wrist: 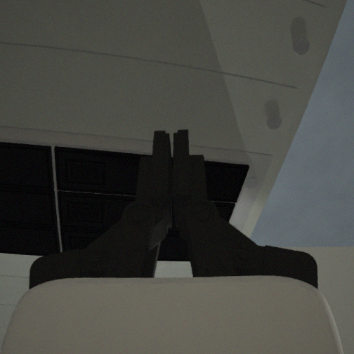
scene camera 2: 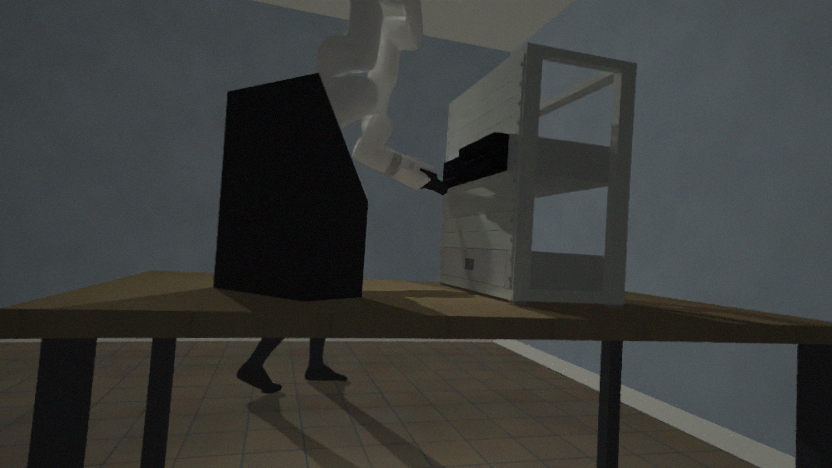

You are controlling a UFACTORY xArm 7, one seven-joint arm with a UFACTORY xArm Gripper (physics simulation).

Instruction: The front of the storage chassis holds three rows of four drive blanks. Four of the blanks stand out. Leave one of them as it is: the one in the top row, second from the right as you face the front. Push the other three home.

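Frame: origin at the arm's base, x ahead, y left, z up, level; millimetres.
Where they show: gripper, between the fingertips: (scene camera 2: 446, 190); arm's base, origin of its link: (scene camera 2: 284, 139).
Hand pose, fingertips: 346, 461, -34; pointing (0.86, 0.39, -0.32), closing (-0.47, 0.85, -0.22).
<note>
Each offset is from my fingertips to the top centre of the thing, as dx, dy, dz. "pt": to the spot under its first point. Level surfaces: height alone.
The storage chassis @[+209, -105, +292] (scene camera 2: 573, 165) sits mid-height in the rack. Its dark drive blanks @[pt +99, -252, +59] (scene camera 2: 485, 156) (wrist: 100, 171) form a black band across the front. In the scene view the band's top outline is stepped, with a higher part toward the near end. The wrist view looks upside down and shows parts of three rows. It is too dark to tell how far each blank stands out. My gripper (scene camera 2: 446, 190) (wrist: 172, 149) is shut and empty. In the scene view its tips are at the band's far end, by its lower edge. In the wrist view the fingers hide part of the end column.
The pale rack (scene camera 2: 617, 232) stands on the wooden table @[dz -294] (scene camera 2: 174, 299), with light panels (wrist: 100, 100) beside the chassis. A tall black box (scene camera 2: 285, 197) stands left of the rack, partly in front of the arm. A person's legs (scene camera 2: 315, 355) show beyond the table.
</note>
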